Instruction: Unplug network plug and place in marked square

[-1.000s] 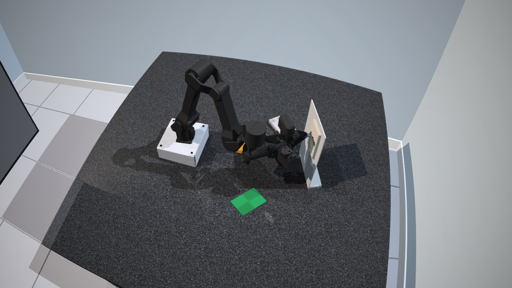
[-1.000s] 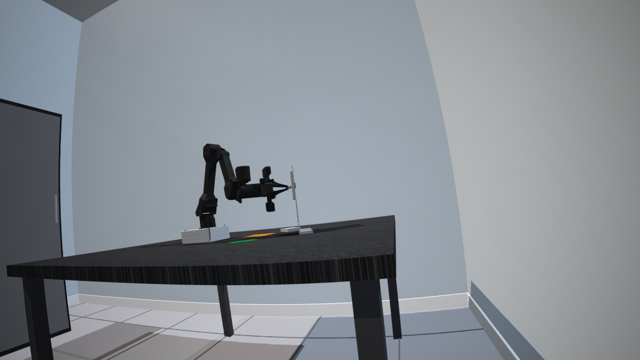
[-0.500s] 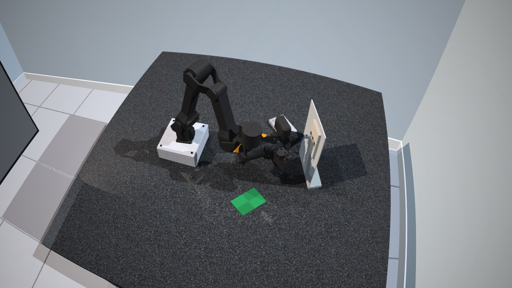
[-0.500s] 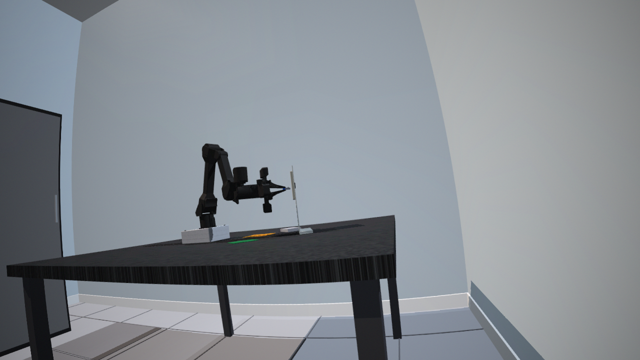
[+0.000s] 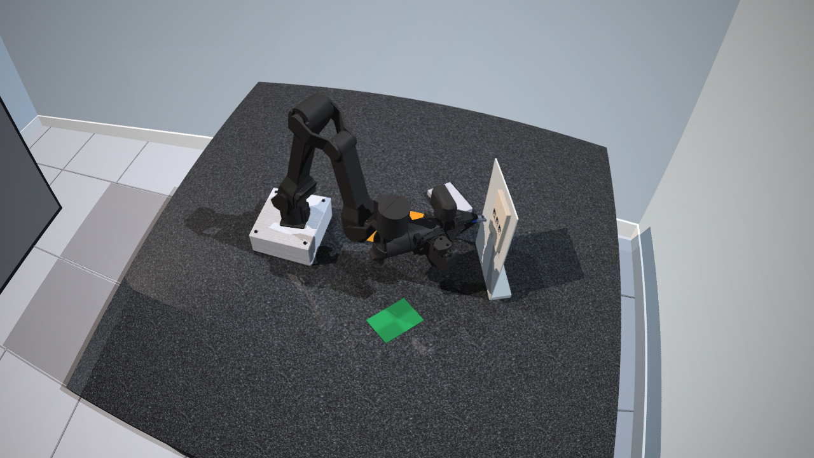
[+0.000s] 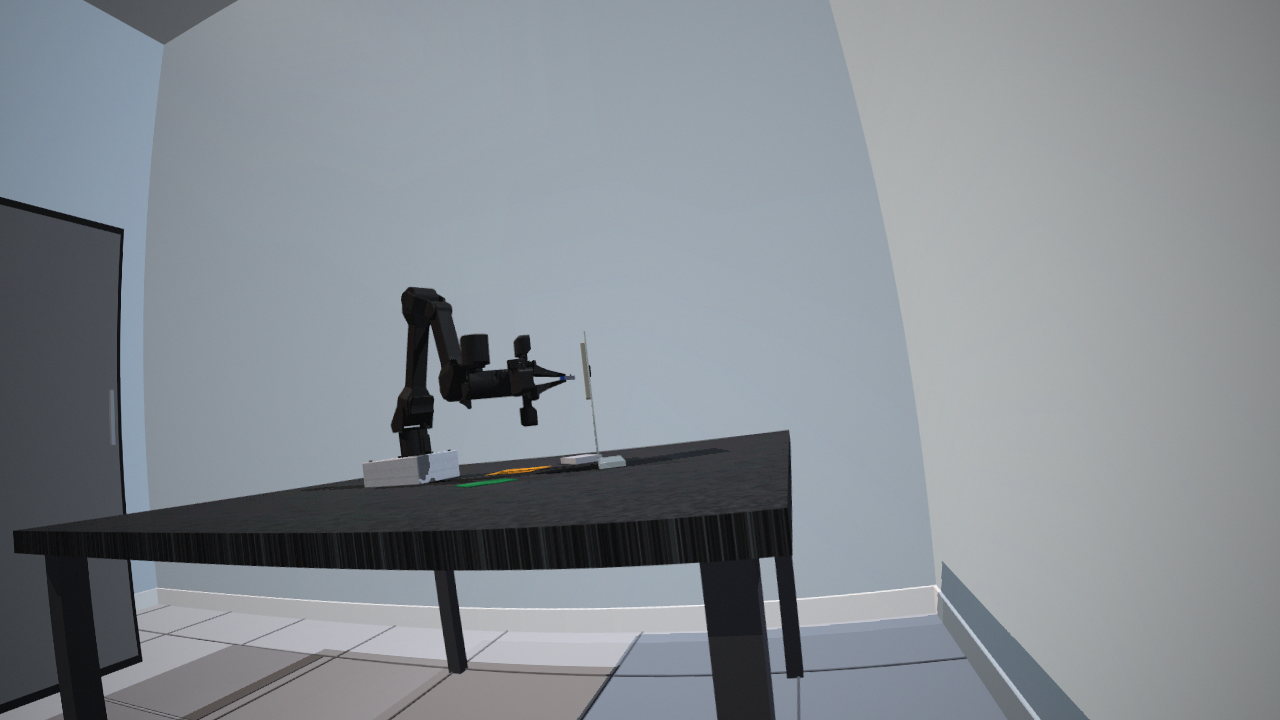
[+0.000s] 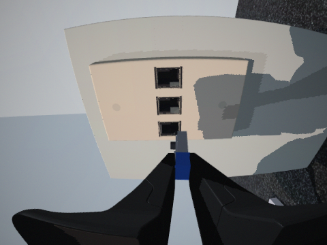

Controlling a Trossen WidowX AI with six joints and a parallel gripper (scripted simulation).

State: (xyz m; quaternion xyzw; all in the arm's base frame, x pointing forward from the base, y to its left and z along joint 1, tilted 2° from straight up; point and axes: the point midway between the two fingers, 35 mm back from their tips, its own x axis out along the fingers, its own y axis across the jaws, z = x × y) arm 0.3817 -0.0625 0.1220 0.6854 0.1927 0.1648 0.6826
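The orange square lies 19 cm below my gripper tip, 18 cm behind it and 11 cm to the left of it. Round my gripper tip: upright panel 7 cm below, 6 cm ahead, 1 cm to the left; then thin grey tab 1 cm ahead; then network plug 1 cm ahead.
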